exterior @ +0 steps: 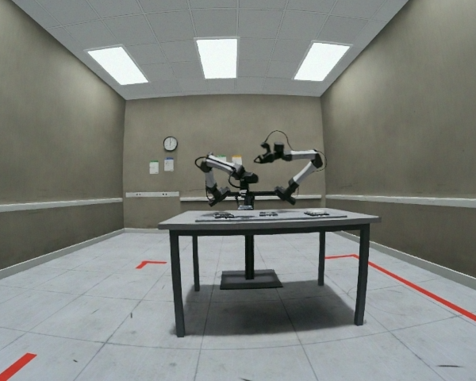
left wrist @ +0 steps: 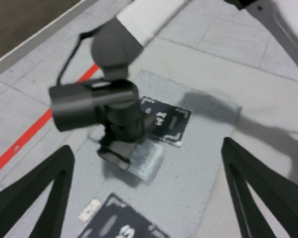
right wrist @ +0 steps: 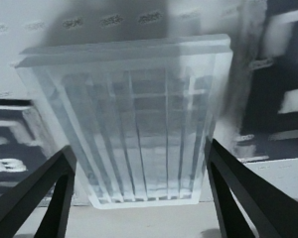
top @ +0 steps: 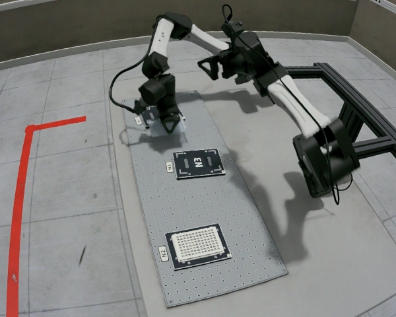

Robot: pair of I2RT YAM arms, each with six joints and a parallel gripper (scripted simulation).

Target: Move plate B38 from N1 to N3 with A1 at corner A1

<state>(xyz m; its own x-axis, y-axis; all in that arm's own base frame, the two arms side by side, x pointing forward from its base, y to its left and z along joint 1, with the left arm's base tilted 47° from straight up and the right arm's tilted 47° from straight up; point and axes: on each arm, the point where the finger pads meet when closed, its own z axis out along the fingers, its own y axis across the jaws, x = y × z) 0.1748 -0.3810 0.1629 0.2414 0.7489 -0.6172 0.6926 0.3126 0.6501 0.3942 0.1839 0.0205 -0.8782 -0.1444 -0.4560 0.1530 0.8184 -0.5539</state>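
Note:
Right now the nest N3 is 70 mm behind my right hand, 150 mm to the left of it and 60 mm below it. Round my right hand: white plate B83: 20 mm ahead, 460 mm to the left, 40 mm below; A1 corner tag: 140 mm behind, 210 mm to the left, 50 mm below; clear plate B38: 10 mm below.

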